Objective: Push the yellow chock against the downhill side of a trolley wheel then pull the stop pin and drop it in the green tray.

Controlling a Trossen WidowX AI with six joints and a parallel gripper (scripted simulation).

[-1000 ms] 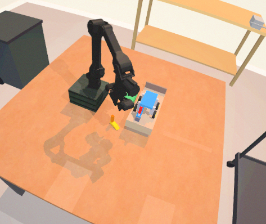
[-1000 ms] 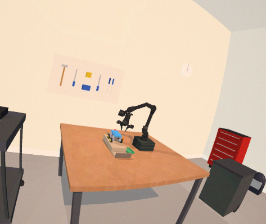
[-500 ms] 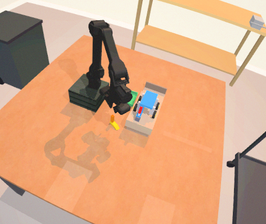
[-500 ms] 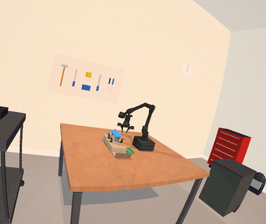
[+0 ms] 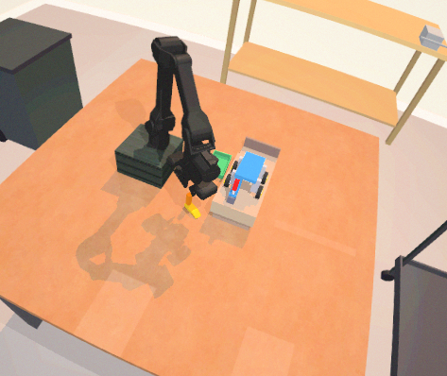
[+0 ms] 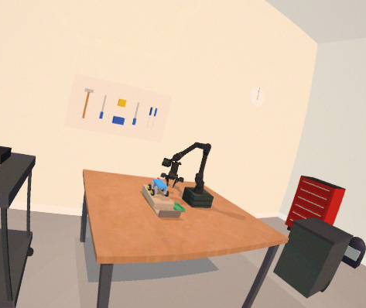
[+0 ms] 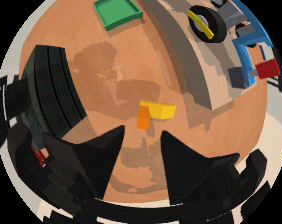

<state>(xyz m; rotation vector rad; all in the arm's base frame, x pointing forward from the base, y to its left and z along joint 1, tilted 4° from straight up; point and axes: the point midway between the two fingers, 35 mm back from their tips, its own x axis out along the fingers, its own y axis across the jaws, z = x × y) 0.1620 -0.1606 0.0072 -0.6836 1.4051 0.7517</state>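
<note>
The yellow chock is 60 mm below my gripper tip, 20 mm ahead of it and 10 mm to the right of it. Also, from my gripper tip: blue trolley 170 mm ahead, 100 mm to the left, 30 mm above; then red-headed stop pin 140 mm ahead, 40 mm above, 20 mm to the left; then beige ramp 170 mm ahead, 110 mm to the left, 40 mm below.
</note>
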